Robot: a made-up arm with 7 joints.
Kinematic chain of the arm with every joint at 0, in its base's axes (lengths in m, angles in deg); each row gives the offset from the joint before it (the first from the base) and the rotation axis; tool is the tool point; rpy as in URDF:
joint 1: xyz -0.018 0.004 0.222 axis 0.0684 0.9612 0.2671
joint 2: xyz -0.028 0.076 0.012 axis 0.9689 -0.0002 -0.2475
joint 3: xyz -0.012 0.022 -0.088 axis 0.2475 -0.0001 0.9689
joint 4: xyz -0.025 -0.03 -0.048 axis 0.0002 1 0
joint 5: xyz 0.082 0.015 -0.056 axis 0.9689 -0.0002 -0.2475
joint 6: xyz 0.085 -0.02 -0.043 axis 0.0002 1 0
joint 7: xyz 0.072 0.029 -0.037 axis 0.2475 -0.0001 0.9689
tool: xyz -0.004 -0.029 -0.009 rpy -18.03 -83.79 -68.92
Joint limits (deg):
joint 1: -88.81..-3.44
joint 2: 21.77..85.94
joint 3: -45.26..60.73
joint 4: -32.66..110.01
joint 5: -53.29..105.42
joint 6: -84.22..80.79
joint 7: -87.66..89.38
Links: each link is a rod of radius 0.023 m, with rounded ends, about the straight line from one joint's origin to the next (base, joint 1, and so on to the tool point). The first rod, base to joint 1, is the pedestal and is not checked.
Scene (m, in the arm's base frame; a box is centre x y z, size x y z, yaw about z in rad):
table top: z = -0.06
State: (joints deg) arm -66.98 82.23 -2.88 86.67 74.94 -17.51 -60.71
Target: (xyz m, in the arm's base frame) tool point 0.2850 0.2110 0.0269
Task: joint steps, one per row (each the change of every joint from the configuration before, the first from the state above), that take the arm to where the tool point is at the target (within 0.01 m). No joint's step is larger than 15 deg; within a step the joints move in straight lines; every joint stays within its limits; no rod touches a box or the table.
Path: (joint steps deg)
1: 2.91 -13.08 -3.20 -6.86 0.59 -3.01 -1.47
2: 2.92 -13.07 -3.19 -6.86 0.58 -3.02 -1.47
3: 2.91 -13.08 -3.20 -6.86 0.59 -3.01 -1.47
4: 2.92 -13.08 -3.20 -6.86 0.59 -3.02 -1.47

